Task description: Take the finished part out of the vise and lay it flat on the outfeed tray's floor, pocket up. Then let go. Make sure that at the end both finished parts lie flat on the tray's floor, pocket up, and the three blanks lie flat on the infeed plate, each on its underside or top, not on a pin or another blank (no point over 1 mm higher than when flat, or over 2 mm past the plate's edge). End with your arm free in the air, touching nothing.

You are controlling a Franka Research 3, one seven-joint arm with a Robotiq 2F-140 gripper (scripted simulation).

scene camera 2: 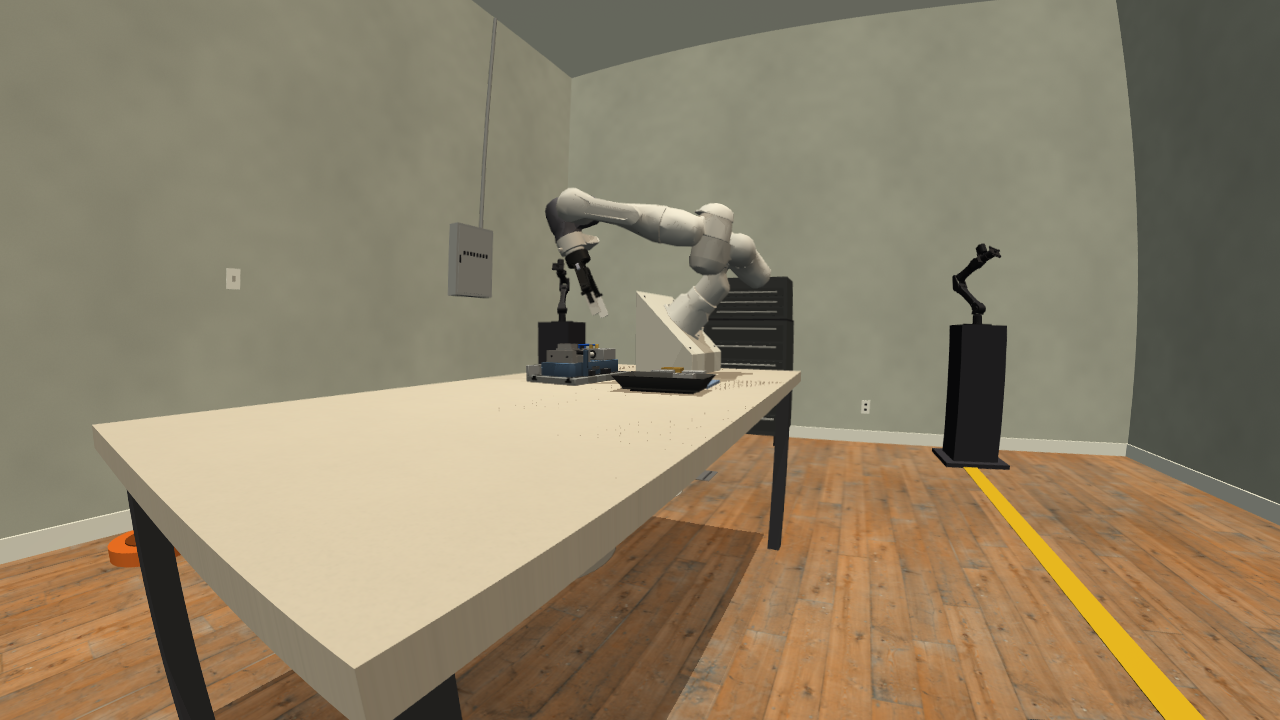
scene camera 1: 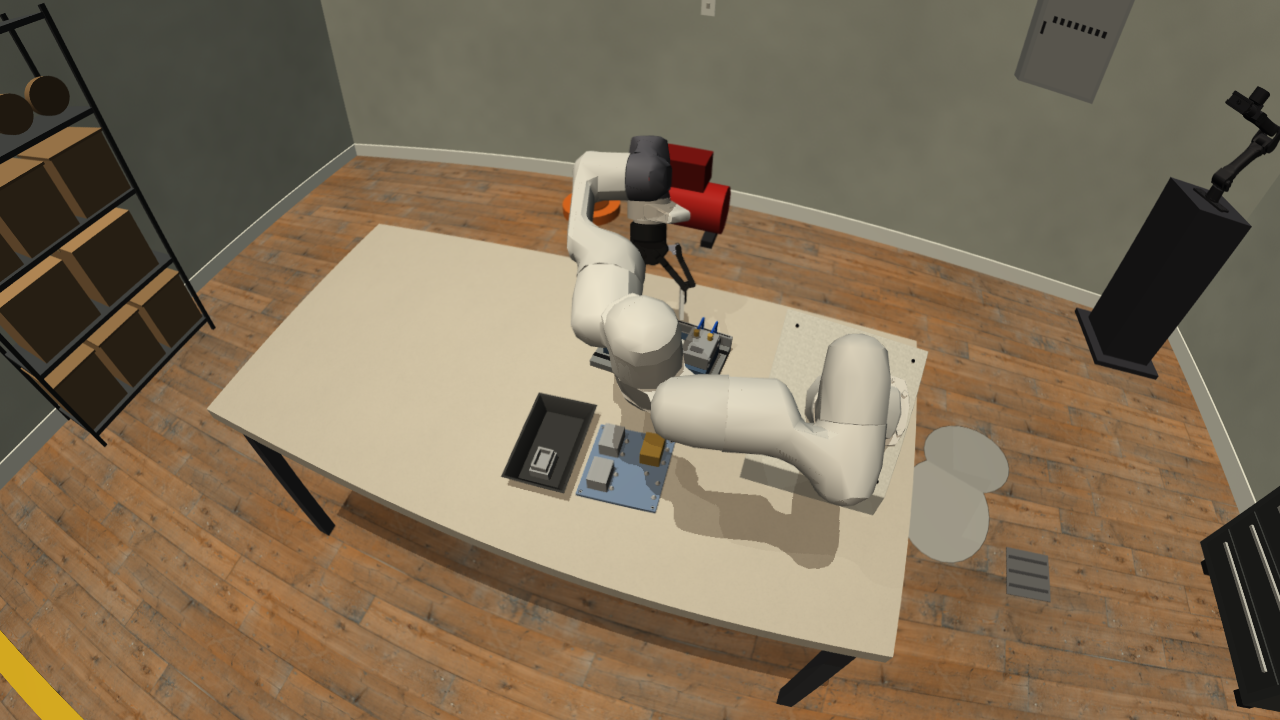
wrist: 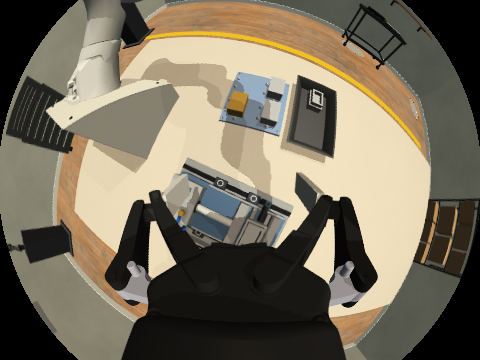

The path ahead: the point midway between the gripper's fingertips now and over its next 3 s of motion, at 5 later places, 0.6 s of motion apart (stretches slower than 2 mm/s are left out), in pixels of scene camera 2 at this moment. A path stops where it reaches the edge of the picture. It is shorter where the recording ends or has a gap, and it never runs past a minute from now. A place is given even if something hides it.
My gripper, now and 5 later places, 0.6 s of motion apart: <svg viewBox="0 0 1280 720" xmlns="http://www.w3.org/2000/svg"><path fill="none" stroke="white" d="M601 315L581 314L569 314L568 315L568 321L568 321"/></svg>
